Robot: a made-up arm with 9 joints. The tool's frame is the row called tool. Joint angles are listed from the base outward.
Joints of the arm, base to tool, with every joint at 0 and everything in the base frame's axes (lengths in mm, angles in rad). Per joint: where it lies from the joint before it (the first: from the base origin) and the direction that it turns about. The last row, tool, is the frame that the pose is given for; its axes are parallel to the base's.
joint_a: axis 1 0 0 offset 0 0 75
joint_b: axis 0 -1 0 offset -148 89 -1
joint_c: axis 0 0 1 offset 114 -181 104
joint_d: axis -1 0 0 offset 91 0 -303
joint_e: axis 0 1 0 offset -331 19 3
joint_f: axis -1 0 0 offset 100 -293 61
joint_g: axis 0 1 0 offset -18 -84 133
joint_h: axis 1 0 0 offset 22 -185 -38
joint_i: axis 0 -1 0 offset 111 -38 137
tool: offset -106 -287 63
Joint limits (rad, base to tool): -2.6..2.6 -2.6..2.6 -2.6..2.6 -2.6..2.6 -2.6..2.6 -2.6..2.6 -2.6..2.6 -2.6..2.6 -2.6..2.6
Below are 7 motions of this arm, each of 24 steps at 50 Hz.
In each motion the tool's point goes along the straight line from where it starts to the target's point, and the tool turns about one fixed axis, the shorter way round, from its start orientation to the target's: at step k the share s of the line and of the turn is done. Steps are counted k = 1, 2, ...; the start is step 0. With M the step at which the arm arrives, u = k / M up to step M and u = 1 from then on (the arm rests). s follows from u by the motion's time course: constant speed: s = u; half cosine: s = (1 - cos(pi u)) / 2; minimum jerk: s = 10 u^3 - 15 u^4 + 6 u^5.
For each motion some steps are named. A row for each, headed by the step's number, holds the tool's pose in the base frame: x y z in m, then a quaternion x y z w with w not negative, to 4 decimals.
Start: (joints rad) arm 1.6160 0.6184 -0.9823 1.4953 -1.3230 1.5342 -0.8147 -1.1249 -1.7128
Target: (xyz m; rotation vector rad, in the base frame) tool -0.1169 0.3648 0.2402 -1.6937 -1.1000 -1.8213
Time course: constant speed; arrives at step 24
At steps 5, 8, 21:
5: -0.0186 0.4068 0.4191 -0.5636 -0.0410 -0.8042 0.1840
8: -0.0341 0.4002 0.3909 -0.5768 -0.0988 -0.7883 0.1900
21: -0.1014 0.3714 0.2685 -0.6079 -0.3422 -0.6858 0.2075

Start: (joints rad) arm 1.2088 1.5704 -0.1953 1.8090 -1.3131 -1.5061 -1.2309 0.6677 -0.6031
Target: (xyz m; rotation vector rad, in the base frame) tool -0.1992 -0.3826 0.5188 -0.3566 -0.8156 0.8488
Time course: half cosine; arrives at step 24
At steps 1, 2, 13, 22, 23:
1: -0.4472 -0.4951 0.2078 -0.0352 -0.7929 0.2684 0.5459
2: -0.4440 -0.4937 0.2118 -0.0370 -0.7888 0.2706 0.5506
13: -0.3075 -0.4317 0.3830 -0.1133 -0.5825 0.3535 0.7231
22: -0.2034 -0.3845 0.5135 -0.1653 -0.3909 0.3968 0.8139
23: -0.2003 -0.3831 0.5175 -0.1668 -0.3847 0.3978 0.8161

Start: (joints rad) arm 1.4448 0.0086 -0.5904 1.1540 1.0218 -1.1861 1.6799 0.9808 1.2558
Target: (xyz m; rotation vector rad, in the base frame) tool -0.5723 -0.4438 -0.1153 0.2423 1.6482 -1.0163
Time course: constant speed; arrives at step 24
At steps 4, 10, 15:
4: -0.6849 -0.3280 0.1293 0.2473 0.8123 -0.4974 0.1779
10: -0.6511 -0.3627 0.0559 0.2077 0.7937 -0.4870 0.2996
15: -0.6230 -0.3917 -0.0053 0.1719 0.7680 -0.4720 0.3972

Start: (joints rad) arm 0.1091 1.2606 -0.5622 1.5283 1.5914 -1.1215 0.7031 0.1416 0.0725
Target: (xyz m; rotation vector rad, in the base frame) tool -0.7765 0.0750 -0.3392 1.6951 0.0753 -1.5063
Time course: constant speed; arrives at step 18
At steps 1, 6, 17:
1: -0.8017 0.1321 -0.2718 0.6993 0.0450 -0.5765 0.4203
6: -0.7943 0.1153 -0.2917 0.6928 0.0406 -0.5840 0.4210
17: -0.7780 0.0784 -0.3352 0.6784 0.0310 -0.6002 0.4225

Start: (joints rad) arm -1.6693 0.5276 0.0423 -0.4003 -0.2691 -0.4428 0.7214 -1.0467 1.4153
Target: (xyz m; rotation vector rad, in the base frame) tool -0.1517 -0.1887 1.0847 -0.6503 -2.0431 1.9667
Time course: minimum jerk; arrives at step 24
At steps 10, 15, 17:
10: 0.0278 -0.1158 1.0082 -0.3906 -0.4521 0.7358 0.3188
15: -0.0761 -0.1580 1.0525 -0.2981 -0.6039 0.7103 0.2048
17: -0.1099 -0.1717 1.0669 -0.2649 -0.6476 0.6950 0.1655

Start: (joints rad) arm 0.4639 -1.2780 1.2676 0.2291 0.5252 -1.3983 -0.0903 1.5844 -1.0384
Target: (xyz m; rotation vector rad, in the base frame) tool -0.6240 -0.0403 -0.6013 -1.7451 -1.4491 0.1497
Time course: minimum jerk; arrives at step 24
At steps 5, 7, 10, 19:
5: -0.7276 -0.1640 -0.5505 -0.6774 -0.5218 0.0613 0.5149
7: -0.7179 -0.1524 -0.5553 -0.6795 -0.5274 0.0612 0.5064
10: -0.6964 -0.1267 -0.5658 -0.6840 -0.5396 0.0609 0.4871
19: -0.6311 -0.0488 -0.5978 -0.6954 -0.5746 0.0599 0.4273

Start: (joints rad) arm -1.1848 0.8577 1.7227 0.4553 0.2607 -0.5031 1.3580 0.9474 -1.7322
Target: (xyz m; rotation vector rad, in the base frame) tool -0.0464 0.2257 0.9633 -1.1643 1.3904 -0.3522
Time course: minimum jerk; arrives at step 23
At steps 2, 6, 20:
2: 0.6159 0.4961 0.6285 -0.4012 0.6552 -0.6319 0.1022
6: 0.5429 0.4663 0.6654 -0.4241 0.6660 -0.5910 0.1651
20: -0.0344 0.2306 0.9572 -0.5032 0.6045 -0.1624 0.5958

